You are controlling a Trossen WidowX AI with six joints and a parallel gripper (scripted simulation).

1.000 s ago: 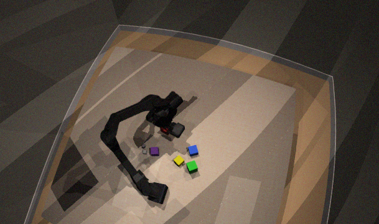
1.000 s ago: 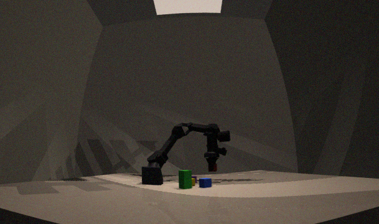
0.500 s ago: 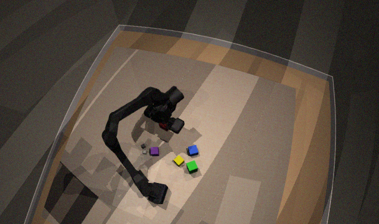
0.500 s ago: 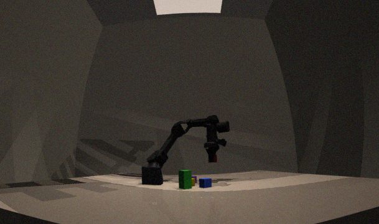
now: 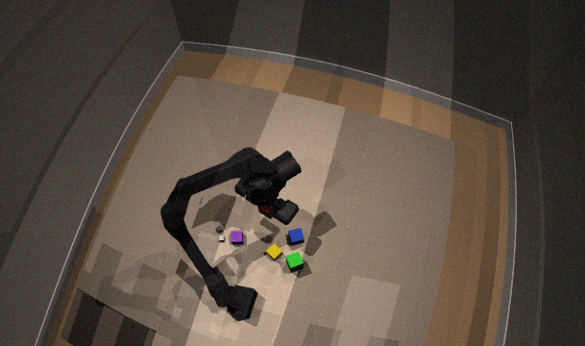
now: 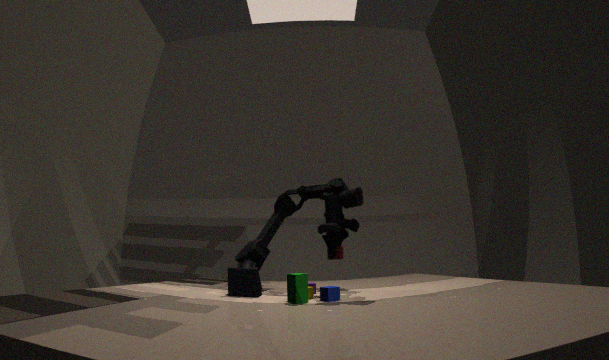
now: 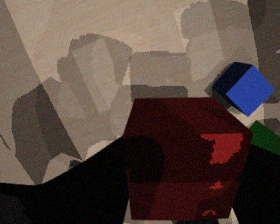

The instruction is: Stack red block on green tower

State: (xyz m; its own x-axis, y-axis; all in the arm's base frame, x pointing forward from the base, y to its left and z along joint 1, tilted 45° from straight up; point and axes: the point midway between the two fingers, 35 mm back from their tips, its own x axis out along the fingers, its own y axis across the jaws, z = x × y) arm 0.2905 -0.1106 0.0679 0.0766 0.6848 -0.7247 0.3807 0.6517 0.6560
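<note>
The yellow block is 11 cm below my gripper tip, 10 cm behind it and 3 cm to the right of it. The rest, counted from my gripper tip: purple block (11 cm below, 10 cm to the left, 8 cm behind); blue block (11 cm below, 9 cm to the right, 3 cm behind); red block (1 cm above).
</note>
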